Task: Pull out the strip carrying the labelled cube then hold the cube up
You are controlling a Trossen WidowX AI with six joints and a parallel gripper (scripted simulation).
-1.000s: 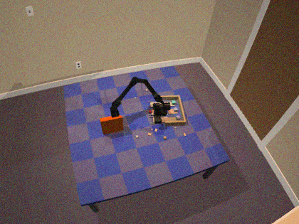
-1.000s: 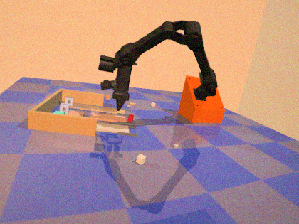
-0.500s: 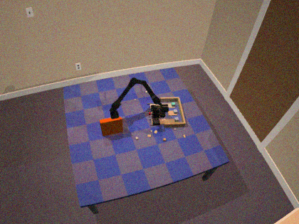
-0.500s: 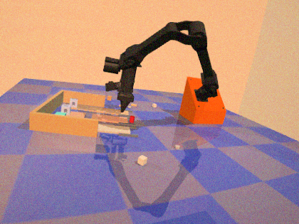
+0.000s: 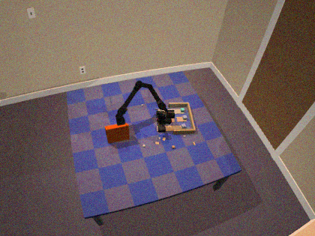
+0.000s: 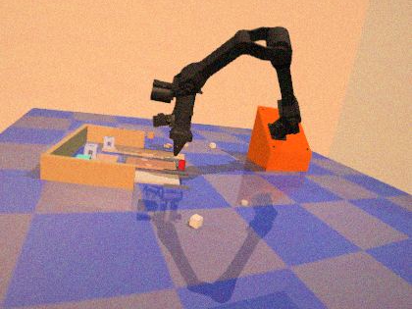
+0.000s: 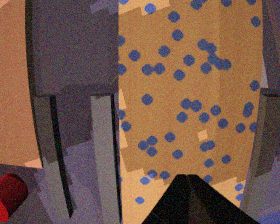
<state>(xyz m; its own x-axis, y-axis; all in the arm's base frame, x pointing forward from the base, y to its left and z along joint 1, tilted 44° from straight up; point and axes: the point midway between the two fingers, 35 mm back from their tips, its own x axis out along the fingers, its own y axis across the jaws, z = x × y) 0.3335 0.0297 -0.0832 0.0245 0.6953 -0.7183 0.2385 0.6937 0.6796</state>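
Now: gripper tip 1 cm short of the red cylinder, 9 cm to the right of it and 1 cm below it. Round my gripper tip: peach strip 9 cm ahead, 8 cm to the left.
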